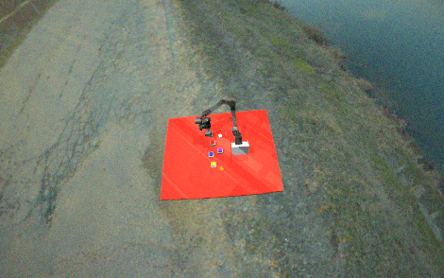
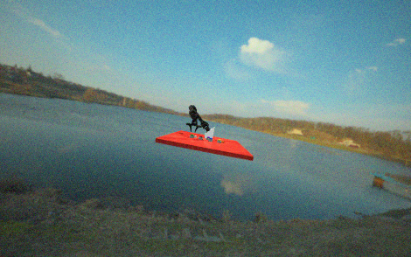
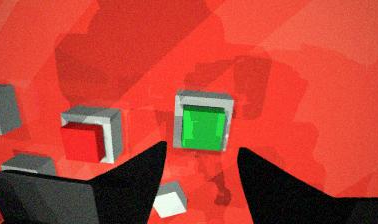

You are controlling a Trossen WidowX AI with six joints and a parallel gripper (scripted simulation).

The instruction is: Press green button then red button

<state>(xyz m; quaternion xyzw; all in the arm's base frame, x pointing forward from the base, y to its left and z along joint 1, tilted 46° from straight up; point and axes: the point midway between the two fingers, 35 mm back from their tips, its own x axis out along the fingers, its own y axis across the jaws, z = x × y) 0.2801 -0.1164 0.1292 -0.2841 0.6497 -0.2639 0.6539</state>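
My gripper tip is 4 cm above the green button. Also, from my gripper tip: red button 10 cm to the left, 4 cm below, 3 cm behind; purple button 19 cm to the left, 10 cm behind, 4 cm below; white block 10 cm behind, 6 cm below, 2 cm to the left.
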